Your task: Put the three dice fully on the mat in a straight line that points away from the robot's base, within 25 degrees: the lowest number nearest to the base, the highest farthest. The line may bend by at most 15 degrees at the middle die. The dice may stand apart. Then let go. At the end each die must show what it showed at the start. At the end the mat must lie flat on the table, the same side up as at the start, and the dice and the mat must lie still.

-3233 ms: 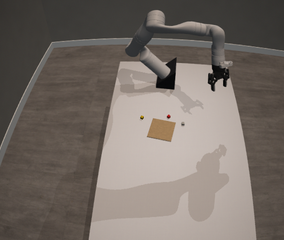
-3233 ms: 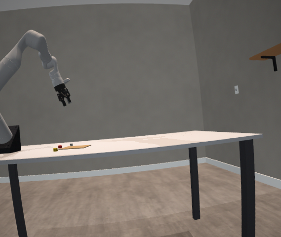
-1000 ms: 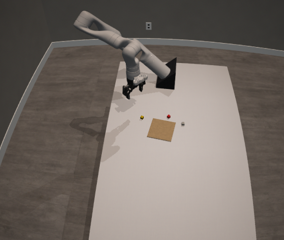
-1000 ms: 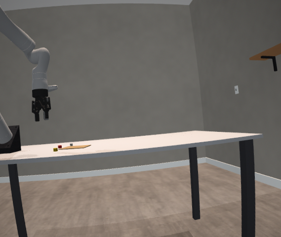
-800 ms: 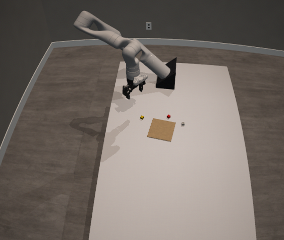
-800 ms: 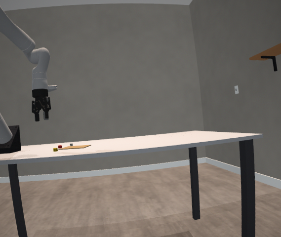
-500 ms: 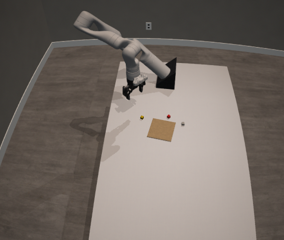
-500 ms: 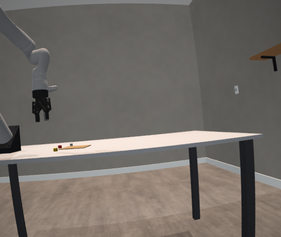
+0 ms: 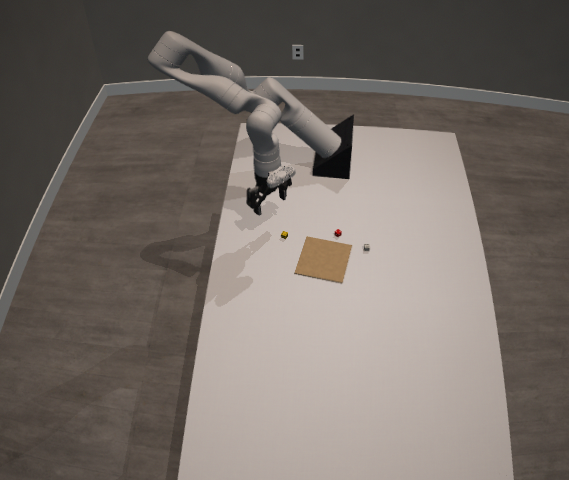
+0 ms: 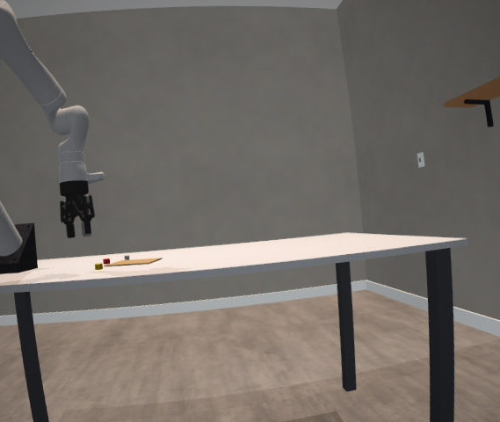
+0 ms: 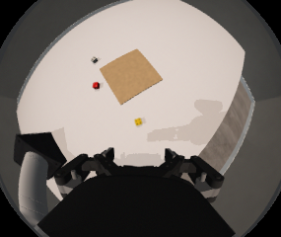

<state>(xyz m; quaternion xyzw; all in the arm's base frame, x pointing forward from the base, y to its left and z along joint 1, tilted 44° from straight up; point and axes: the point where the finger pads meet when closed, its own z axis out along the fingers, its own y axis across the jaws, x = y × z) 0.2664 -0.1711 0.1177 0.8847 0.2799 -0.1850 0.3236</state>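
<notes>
Right now the red die is 40 mm ahead of my hand, 200 mm to the left of it and 90 mm below it. From my hand the other things lie so: yellow die (40 mm ahead, 40 mm to the left, 90 mm below); then square mat (130 mm ahead, 150 mm to the left, 100 mm below); then white die (100 mm ahead, 280 mm to the left, 90 mm below).
</notes>
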